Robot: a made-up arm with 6 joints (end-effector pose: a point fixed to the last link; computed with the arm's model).
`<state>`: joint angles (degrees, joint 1 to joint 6).
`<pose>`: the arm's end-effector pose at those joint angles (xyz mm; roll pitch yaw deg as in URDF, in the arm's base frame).
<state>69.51 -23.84 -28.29 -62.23 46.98 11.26</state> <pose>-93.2 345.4 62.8 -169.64 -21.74 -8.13</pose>
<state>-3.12 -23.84 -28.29 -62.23 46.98 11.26</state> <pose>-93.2 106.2 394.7 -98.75 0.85 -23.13</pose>
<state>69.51 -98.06 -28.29 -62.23 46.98 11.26</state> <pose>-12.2 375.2 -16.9 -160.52 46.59 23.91</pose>
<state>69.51 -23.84 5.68 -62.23 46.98 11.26</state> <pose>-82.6 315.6 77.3 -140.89 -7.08 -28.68</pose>
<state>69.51 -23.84 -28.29 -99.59 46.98 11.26</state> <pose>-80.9 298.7 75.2 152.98 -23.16 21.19</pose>
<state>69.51 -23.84 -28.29 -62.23 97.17 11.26</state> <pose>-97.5 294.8 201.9 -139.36 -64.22 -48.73</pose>
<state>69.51 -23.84 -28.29 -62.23 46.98 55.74</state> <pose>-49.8 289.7 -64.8 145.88 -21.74 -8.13</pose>
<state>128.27 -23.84 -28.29 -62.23 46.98 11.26</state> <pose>-93.2 176.4 -231.0 127.67 -17.72 15.13</pose>
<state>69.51 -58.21 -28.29 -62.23 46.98 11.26</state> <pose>-41.7 354.4 38.8 -170.69 10.38 4.34</pose>
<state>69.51 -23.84 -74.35 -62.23 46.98 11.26</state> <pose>-112.1 361.1 23.1 144.61 -20.99 27.63</pose>
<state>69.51 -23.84 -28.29 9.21 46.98 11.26</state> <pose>-82.7 418.6 115.6 -115.95 17.18 -41.04</pose>
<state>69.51 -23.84 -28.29 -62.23 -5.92 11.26</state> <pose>-212.2 379.3 -31.5 -168.51 27.73 11.26</pose>
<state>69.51 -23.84 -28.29 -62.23 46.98 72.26</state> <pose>-42.8 245.8 -97.8 129.36 -21.74 -8.13</pose>
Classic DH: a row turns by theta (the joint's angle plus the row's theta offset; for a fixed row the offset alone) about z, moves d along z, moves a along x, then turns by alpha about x. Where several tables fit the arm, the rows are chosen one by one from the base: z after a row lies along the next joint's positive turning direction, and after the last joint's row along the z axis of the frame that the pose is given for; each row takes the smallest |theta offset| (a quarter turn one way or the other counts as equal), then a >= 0, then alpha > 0; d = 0 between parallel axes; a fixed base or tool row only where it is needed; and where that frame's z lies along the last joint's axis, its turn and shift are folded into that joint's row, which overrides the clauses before.
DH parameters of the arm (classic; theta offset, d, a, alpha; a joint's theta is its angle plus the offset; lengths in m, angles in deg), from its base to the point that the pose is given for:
base (fixed): -90 0.066 0 90
joint 1: 0 0.109 -0.22 90
joint 2: 0 -0.268 0.07 90
joint 3: -10.95 0 0.1263 0
joint 4: -79.05 -0.199 0.075 90
joint 5: 0 0.207 0.064 90
joint 6: -90 -0.12 0.191 -90
tool (fixed): 90 0.026 0 0

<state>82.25 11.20 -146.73 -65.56 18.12 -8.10</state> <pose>-176.5 268.1 -115.3 71.63 -3.26 14.95</pose>
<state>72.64 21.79 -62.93 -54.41 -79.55 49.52</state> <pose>-459.4 307.2 -278.0 115.10 57.64 -23.00</pose>
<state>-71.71 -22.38 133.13 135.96 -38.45 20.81</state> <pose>-398.2 9.7 475.0 -56.35 -55.68 30.17</pose>
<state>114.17 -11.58 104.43 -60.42 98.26 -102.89</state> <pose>-468.3 146.3 -290.6 -0.93 17.27 -106.97</pose>
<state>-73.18 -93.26 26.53 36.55 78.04 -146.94</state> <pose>-113.0 -505.8 202.8 160.44 -1.28 151.99</pose>
